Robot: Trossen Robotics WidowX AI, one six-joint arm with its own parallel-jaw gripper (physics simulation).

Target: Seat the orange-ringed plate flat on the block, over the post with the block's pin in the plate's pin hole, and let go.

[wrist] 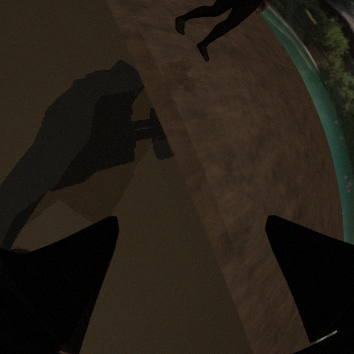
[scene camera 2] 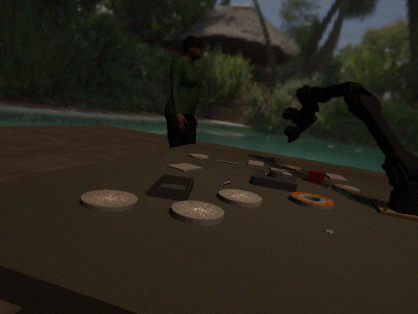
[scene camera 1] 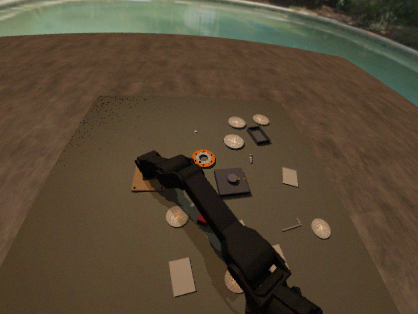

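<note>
The orange-ringed plate (scene camera 1: 212,159) (scene camera 2: 298,199) lies flat on the table, with an open hole at its middle. The dark square block (scene camera 1: 224,188) (scene camera 2: 272,181) lies beside it, apart from it, with a short round post (scene camera 1: 232,178) (scene camera 2: 275,172) on top. A tiny bright pin shows by the post; its exact shape is too small to tell. My gripper (scene camera 2: 288,126) (wrist: 194,224) is open and empty, high above the table. In scene camera 1 it is at the far left end of the arm, and its fingertips are hard to make out. Plate and block do not show in the wrist view.
A red cube (scene camera 1: 202,219) (scene camera 2: 316,176) is partly behind the arm in scene camera 1. A wooden board (scene camera 1: 141,184) lies below the gripper end there. Several pale discs (scene camera 1: 234,141) (scene camera 2: 109,199), a dark tray (scene camera 2: 170,192), flat cards (scene camera 1: 182,276) and a bent rod (scene camera 1: 291,228) lie around.
</note>
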